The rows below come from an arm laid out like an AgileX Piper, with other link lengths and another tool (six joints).
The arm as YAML. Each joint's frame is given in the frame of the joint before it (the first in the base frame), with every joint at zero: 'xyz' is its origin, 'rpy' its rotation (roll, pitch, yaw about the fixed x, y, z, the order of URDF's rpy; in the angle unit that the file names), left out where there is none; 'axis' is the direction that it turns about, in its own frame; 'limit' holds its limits. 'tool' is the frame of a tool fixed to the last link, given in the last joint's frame.
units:
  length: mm
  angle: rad
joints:
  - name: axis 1
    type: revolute
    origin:
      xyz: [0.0, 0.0, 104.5]
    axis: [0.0, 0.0, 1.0]
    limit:
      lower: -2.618
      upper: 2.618
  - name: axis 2
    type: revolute
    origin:
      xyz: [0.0, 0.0, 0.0]
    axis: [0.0, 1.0, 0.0]
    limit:
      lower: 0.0
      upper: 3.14
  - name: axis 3
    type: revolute
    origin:
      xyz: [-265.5, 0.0, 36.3]
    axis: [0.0, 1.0, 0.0]
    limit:
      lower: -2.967
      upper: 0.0
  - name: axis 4
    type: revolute
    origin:
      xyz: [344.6, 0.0, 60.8]
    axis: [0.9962, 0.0, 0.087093]
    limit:
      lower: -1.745
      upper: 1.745
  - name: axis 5
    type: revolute
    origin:
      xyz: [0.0, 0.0, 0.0]
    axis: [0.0, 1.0, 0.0]
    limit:
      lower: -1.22
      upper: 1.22
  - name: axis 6
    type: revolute
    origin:
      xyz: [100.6, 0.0, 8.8]
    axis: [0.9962, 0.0, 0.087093]
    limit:
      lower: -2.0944
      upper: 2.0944
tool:
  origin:
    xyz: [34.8, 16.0, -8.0]
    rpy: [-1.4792, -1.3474, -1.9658]
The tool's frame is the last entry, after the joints.
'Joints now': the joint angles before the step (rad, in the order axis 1, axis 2, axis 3, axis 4, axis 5, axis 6). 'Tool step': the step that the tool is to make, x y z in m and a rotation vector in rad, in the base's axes. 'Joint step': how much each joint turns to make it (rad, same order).
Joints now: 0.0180 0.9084 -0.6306 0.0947 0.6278 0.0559
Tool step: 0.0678 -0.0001 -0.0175 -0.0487 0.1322 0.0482
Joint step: 0.0000 0.3579 -0.2462 -0.0118 0.0245 -0.0558
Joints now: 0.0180 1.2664 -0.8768 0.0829 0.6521 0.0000
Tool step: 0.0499 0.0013 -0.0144 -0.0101 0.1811 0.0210
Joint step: 0.0000 0.2757 -0.2585 -0.0075 0.1649 -0.0073
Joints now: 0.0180 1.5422 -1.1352 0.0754 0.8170 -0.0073
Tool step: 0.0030 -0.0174 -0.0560 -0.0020 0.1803 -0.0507
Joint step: -0.0400 0.1448 -0.0175 -0.0111 0.0521 0.0195
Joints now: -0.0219 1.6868 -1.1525 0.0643 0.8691 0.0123
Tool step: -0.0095 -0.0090 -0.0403 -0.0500 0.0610 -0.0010
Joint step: -0.0060 0.0530 0.0537 -0.0643 -0.0476 0.0252
